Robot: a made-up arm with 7 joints.
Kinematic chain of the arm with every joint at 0, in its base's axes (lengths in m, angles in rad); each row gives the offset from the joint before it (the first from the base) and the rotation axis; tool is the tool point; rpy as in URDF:
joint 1: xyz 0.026 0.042 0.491 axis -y
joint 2: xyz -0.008 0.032 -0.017 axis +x
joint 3: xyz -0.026 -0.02 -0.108 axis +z
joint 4: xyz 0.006 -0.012 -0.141 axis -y
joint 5: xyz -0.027 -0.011 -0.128 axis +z
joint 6: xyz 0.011 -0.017 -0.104 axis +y
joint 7: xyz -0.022 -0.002 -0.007 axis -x
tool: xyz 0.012 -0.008 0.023 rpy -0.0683 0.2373 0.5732
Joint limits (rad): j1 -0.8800..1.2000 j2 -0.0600..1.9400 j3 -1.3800..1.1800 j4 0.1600..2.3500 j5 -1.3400..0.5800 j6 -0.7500..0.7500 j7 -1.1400..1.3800
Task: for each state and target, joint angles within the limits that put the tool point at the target. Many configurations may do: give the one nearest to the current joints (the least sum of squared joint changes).
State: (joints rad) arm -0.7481 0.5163 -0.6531 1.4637 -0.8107 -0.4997 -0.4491
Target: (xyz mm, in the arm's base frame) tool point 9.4 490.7 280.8
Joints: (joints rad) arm -0.4981 1.4486 -0.4327 0.9135 -0.9166 -0.5540 -0.5045
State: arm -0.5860 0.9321 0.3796 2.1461 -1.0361 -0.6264 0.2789
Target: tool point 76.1 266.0 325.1
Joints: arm -0.8741 0.8262 0.6457 2.1077 -1.0650 -0.5948 0.3047
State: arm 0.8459 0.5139 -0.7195 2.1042 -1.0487 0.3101 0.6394
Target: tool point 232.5 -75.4 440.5
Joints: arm 0.9455 0.2056 -0.7868 2.2253 -1.0413 0.3158 0.6486
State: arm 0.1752 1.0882 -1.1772 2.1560 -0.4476 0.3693 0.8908
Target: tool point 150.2 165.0 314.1
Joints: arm 0.3738 1.4362 -0.9076 2.3373 -0.4330 0.3781 0.9140
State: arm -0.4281 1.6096 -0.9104 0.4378 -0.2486 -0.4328 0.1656
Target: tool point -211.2 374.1 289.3
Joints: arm -0.8800 1.3450 -1.1586 1.2076 -0.1503 -0.2979 0.1833
